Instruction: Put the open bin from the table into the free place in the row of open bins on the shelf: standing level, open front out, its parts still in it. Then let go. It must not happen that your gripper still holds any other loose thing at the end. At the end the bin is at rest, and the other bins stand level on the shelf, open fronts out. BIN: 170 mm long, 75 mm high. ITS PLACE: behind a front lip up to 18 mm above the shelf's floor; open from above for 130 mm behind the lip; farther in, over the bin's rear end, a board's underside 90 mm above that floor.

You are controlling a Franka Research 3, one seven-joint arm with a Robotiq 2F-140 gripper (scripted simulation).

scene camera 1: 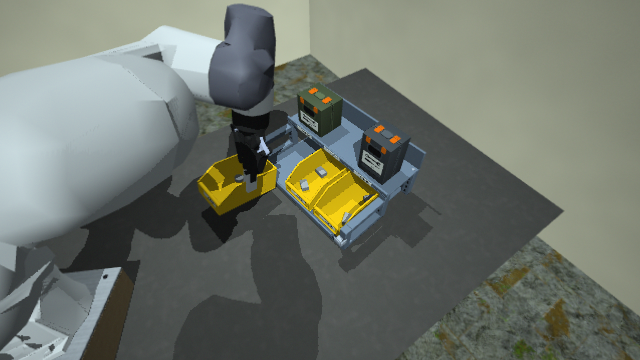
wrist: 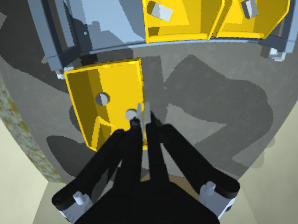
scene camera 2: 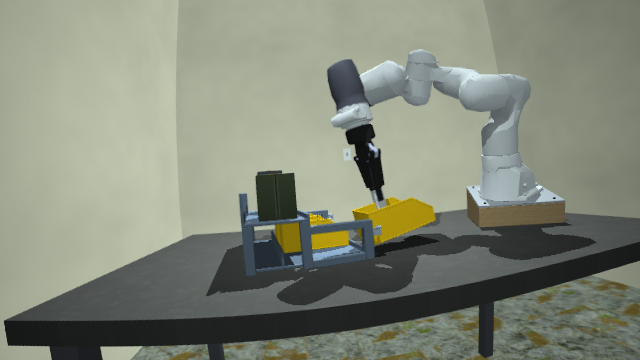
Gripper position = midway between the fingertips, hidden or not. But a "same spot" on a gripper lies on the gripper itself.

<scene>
My gripper shows in scene camera 1 [250, 188], in the wrist view and in scene camera 2. A yellow open bin shows in scene camera 1, in the wrist view [122, 83] and in scene camera 2. The same spot on my gripper: [scene camera 2: 371, 171] is [wrist: 124, 152]. The same spot on the yellow open bin: [scene camera 1: 220, 178] is [scene camera 2: 414, 222].
</scene>
